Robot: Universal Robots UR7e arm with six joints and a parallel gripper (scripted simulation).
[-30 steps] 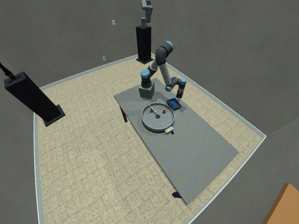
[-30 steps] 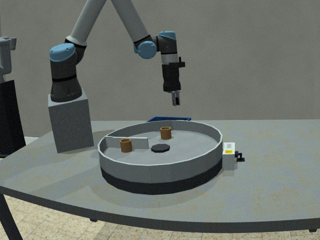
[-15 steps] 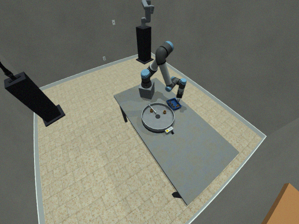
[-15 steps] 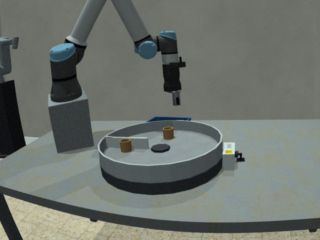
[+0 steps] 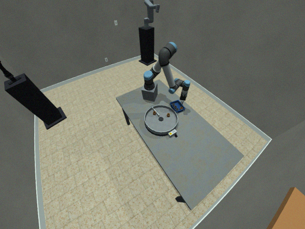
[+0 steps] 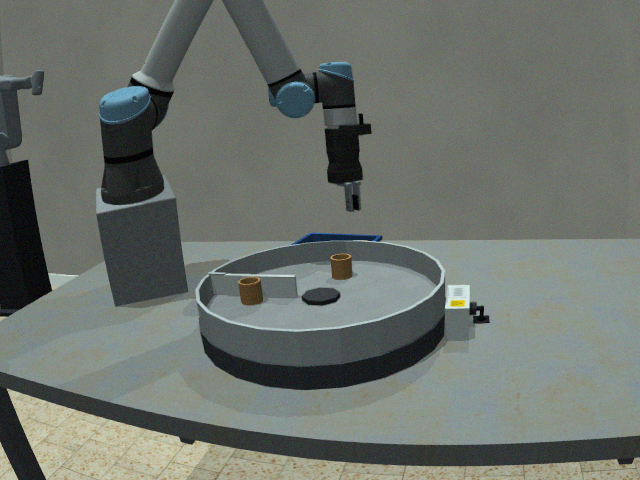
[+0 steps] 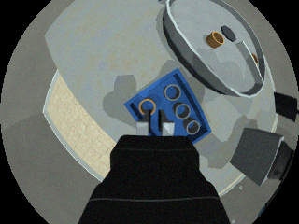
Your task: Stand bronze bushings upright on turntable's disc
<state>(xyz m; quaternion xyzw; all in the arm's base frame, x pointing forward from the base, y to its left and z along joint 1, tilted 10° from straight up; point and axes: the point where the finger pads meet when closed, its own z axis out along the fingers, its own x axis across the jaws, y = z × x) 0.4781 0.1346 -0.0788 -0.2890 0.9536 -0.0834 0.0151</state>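
The blue crate lies 110 mm below my hand and 50 mm behind it. From my hand the other things lie so: turntable disc 350 mm to the right, 90 mm below, 60 mm behind.
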